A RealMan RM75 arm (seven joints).
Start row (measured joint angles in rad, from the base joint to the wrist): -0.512 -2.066 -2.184 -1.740 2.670 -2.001 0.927
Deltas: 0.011 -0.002 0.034 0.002 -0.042 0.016 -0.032; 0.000 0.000 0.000 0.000 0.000 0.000 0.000; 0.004 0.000 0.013 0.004 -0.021 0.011 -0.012; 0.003 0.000 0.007 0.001 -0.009 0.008 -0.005; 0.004 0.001 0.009 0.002 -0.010 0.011 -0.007; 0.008 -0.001 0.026 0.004 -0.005 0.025 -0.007; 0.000 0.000 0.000 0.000 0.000 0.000 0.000; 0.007 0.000 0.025 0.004 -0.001 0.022 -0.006; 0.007 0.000 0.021 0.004 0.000 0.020 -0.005; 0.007 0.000 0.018 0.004 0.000 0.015 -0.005
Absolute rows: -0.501 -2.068 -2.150 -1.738 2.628 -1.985 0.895; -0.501 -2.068 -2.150 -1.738 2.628 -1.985 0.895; -0.497 -2.068 -2.137 -1.734 2.607 -1.974 0.883; -0.494 -2.068 -2.130 -1.733 2.598 -1.966 0.878; -0.490 -2.067 -2.121 -1.731 2.588 -1.955 0.871; -0.482 -2.068 -2.095 -1.727 2.583 -1.930 0.864; -0.482 -2.068 -2.095 -1.727 2.583 -1.930 0.864; -0.475 -2.068 -2.070 -1.723 2.582 -1.908 0.858; -0.468 -2.068 -2.049 -1.719 2.582 -1.888 0.853; -0.461 -2.068 -2.031 -1.715 2.582 -1.873 0.848
